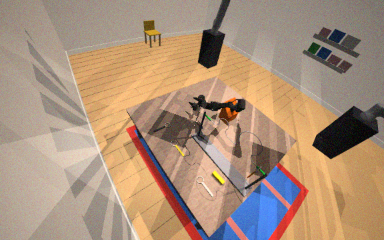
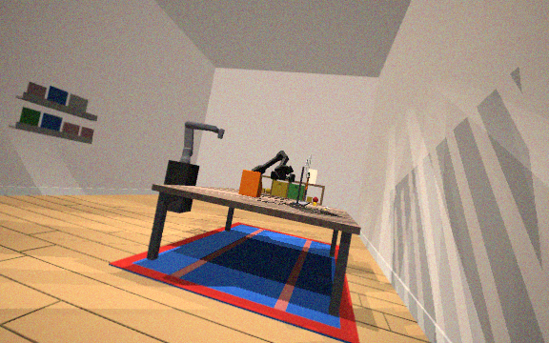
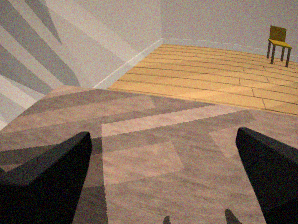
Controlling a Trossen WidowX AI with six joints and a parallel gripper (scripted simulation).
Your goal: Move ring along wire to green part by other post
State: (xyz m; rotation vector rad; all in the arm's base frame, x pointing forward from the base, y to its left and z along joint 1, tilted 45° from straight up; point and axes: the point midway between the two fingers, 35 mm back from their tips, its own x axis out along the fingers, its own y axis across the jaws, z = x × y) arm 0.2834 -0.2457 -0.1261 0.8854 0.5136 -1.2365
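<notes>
Now: gripper tip 64 cm to the right of the yellow block, 28 cm short of it and 18 cm above it. Round my gripper tip: white-handled ring 60 cm to the left, 40 cm ahead, 19 cm below; then black-handled ring 31 cm ahead, 19 cm below, 2 cm to the right; then yellow-handled ring 35 cm ahead, 23 cm to the left, 19 cm below.
</notes>
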